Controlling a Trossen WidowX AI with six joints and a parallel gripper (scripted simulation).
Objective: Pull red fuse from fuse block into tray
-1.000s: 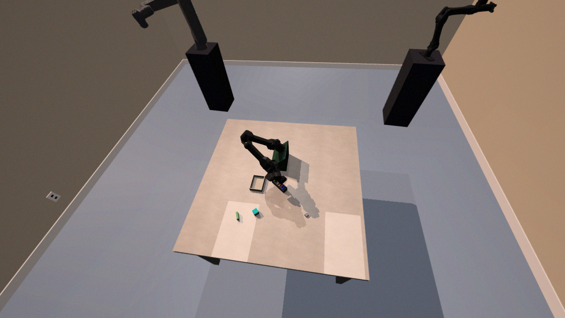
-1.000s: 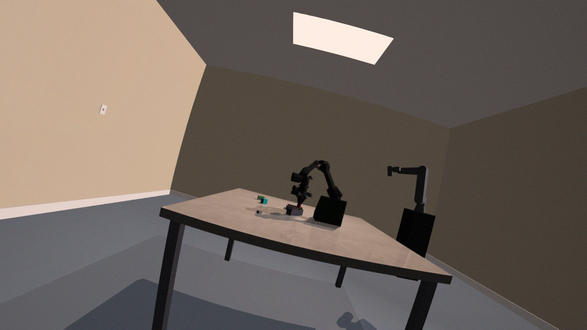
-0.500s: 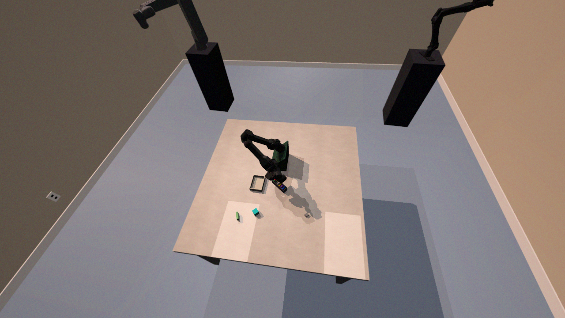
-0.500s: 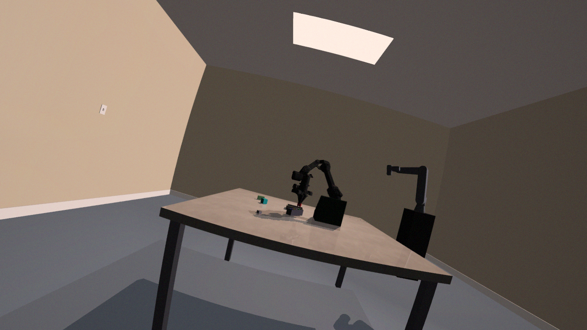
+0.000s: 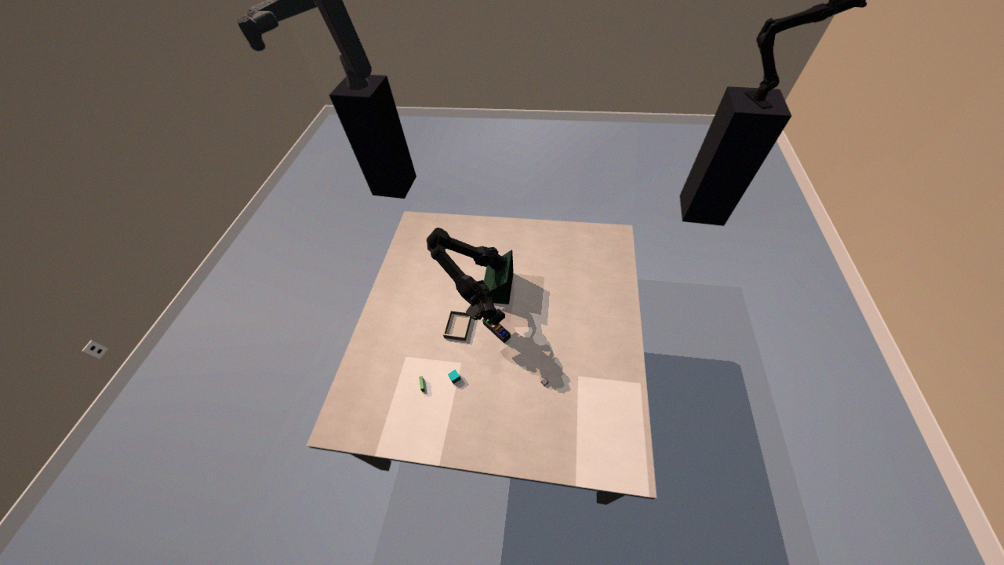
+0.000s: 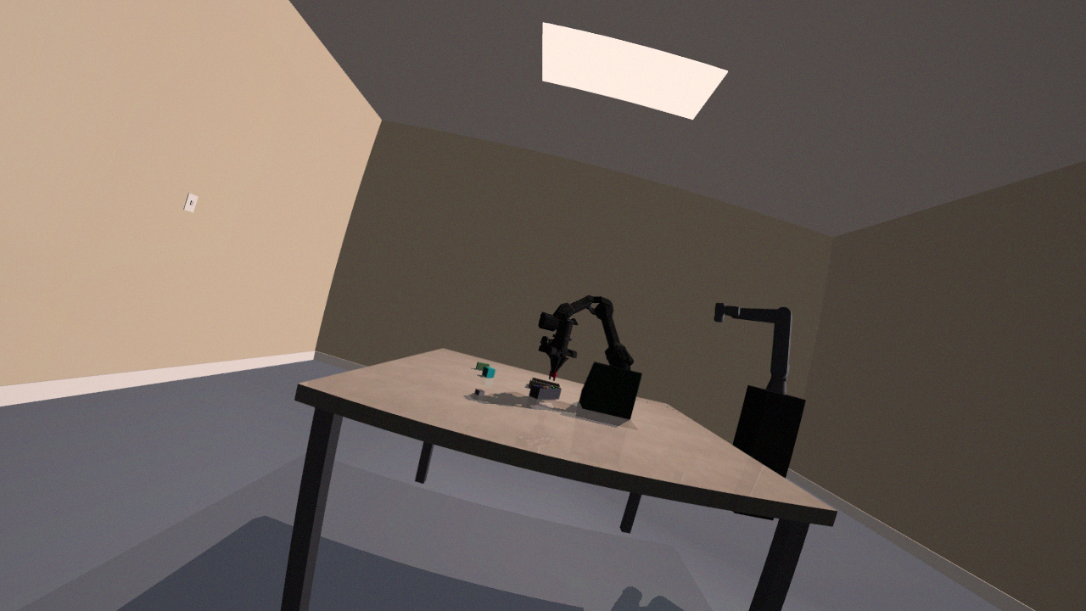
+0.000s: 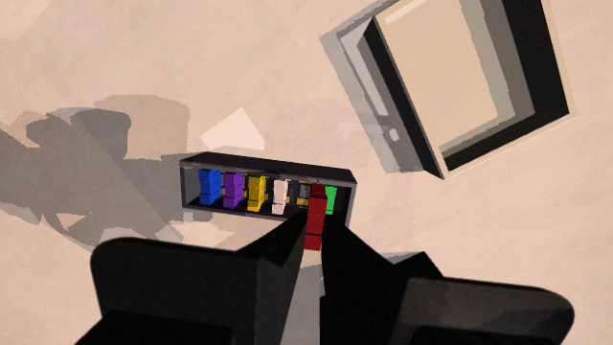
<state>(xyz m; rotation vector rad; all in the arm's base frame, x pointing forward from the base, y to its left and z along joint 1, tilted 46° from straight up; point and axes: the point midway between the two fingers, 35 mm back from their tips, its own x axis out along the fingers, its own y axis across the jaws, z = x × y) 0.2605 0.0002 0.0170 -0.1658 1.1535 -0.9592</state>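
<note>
The tray lies 140 mm to the right of my gripper tip, 90 mm below it and 20 mm ahead of it. Round my gripper tip: green fuse: 70 mm below, 20 mm behind; then red fuse: 10 mm below; then white fuse: 70 mm below, 30 mm to the left.
</note>
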